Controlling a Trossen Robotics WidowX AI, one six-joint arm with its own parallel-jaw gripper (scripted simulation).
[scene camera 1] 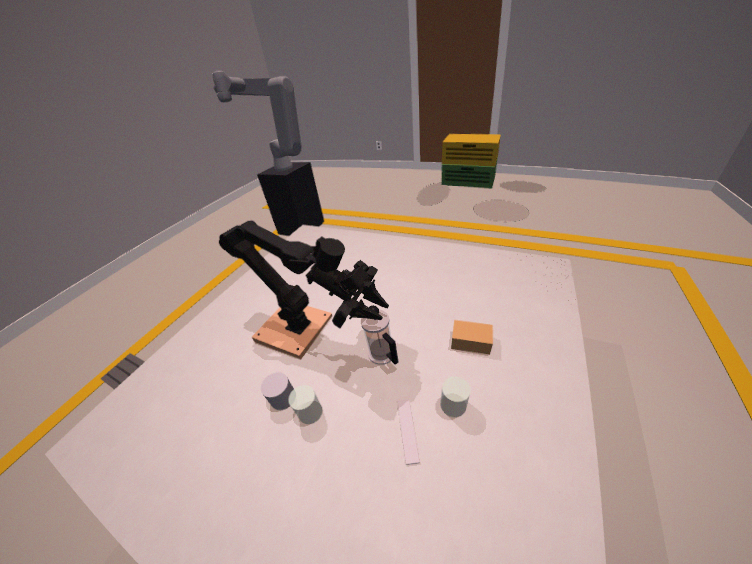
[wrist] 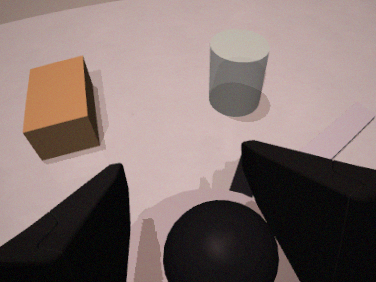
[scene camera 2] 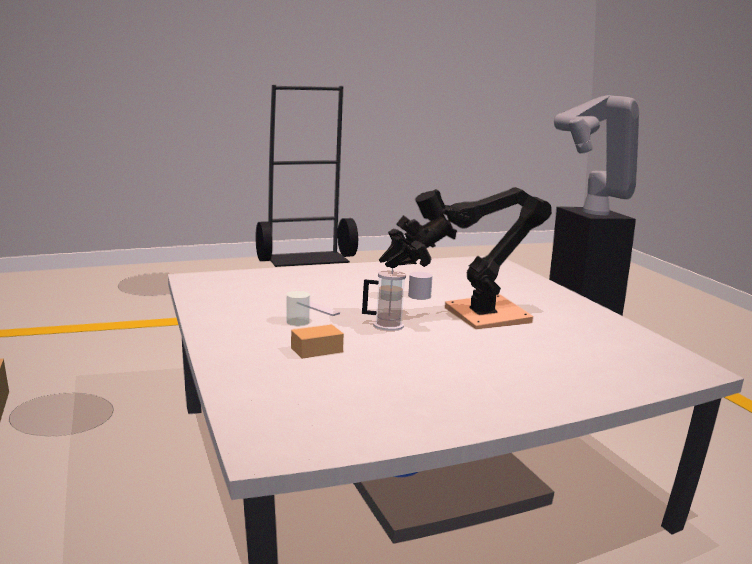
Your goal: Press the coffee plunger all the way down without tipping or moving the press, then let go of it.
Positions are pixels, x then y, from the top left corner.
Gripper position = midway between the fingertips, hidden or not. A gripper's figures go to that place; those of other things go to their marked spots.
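Gripper (scene camera 1: 385, 312), 0.70 m from the lens. Pale cylinder (scene camera 1: 455, 393), 0.69 m from the lens. Pale cylinder (scene camera 1: 303, 400), 0.72 m from the lens. Glass coffee press (scene camera 1: 382, 349), 0.77 m from the lens. Orange block (scene camera 1: 467, 336), 0.83 m from the lens.
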